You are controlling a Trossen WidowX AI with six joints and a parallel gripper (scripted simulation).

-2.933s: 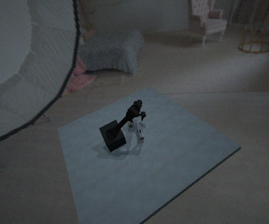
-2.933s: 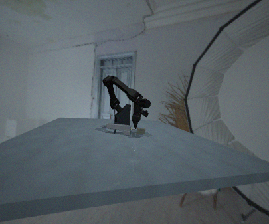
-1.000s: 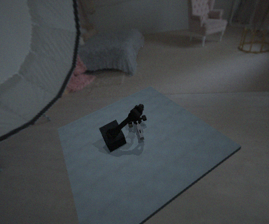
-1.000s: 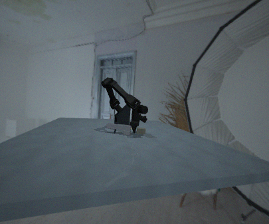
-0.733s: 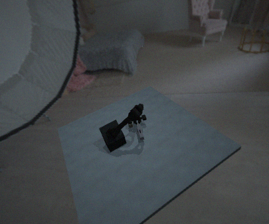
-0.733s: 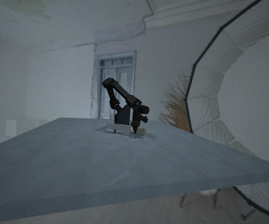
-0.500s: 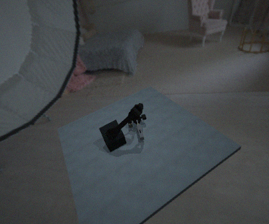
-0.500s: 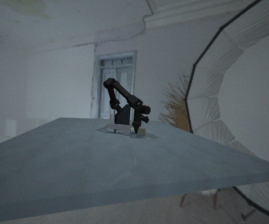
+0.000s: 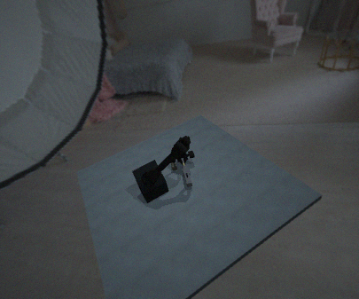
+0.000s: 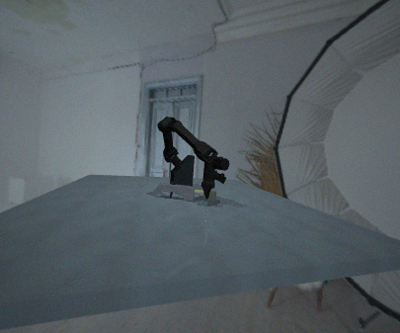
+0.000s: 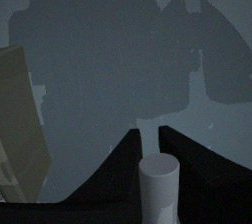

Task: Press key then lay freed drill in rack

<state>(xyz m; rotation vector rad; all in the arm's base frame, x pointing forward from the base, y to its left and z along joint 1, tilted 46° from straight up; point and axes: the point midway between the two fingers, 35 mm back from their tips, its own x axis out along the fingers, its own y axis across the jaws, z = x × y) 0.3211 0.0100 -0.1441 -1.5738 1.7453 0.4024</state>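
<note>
Right now the drill is 5 cm to the right of my gripper tip, 3 cm above it and 2 cm behind it. Also, from my gripper tip: grey sleeve: 15 cm to the right, 5 cm behind, 3 cm above.
</note>
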